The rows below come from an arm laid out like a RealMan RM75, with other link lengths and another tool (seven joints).
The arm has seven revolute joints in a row. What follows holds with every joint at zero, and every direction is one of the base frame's. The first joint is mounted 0.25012 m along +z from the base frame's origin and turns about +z. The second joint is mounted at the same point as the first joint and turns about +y. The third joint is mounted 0.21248 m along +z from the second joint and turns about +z. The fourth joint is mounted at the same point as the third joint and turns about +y. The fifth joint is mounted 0.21 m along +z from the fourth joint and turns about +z. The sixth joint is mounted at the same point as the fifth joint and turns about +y. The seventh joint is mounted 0.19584 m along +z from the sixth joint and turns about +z. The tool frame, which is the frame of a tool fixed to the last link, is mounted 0.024 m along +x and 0.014 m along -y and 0.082 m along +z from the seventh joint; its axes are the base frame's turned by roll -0.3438, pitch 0 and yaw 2.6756 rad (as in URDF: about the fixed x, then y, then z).
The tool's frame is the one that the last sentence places.
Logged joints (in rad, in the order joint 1, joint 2, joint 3, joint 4, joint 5, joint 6, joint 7), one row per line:
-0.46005 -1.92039 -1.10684 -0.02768 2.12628 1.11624 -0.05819
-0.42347 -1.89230 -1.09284 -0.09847 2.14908 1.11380 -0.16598
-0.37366 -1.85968 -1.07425 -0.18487 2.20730 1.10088 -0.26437
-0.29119 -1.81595 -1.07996 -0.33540 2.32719 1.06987 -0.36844
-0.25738 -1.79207 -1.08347 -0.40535 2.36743 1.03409 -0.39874
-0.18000 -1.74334 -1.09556 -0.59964 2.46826 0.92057 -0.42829
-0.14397 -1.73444 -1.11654 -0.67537 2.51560 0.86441 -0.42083
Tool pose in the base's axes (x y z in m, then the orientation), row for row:
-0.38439 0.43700 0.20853 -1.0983 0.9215 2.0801
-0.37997 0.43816 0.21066 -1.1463 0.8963 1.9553
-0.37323 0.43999 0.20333 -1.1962 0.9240 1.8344
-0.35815 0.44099 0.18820 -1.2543 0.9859 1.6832
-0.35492 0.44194 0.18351 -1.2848 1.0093 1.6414
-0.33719 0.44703 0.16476 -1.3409 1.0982 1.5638
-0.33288 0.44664 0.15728 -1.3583 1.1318 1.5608
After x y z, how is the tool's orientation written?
As a rotation vector, in radians.
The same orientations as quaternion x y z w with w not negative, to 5 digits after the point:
-0.41433 0.34764 0.78472 0.30281
-0.44145 0.34517 0.75301 0.34490
-0.46692 0.36067 0.71603 0.37309
-0.49576 0.38967 0.66528 0.39973
-0.50816 0.39919 0.64920 0.40120
-0.52826 0.43264 0.61607 0.39272
-0.53234 0.44357 0.61171 0.38166

